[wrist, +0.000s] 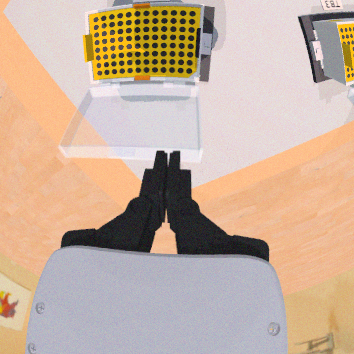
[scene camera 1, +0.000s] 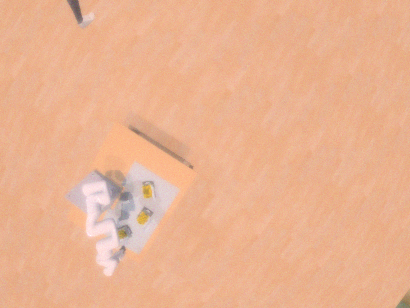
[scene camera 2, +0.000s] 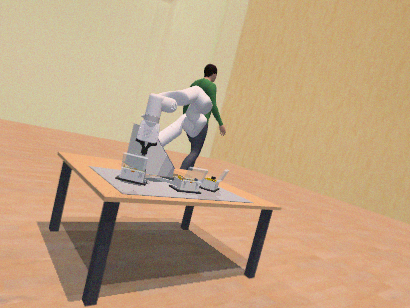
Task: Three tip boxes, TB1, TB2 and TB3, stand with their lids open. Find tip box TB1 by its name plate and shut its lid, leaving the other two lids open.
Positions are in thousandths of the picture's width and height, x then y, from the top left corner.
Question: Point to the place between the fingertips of the gripper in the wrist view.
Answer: At 476,470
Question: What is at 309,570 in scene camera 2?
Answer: A tip box TB1.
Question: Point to a grey mat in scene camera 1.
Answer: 306,690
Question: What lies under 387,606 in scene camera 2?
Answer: A grey mat.
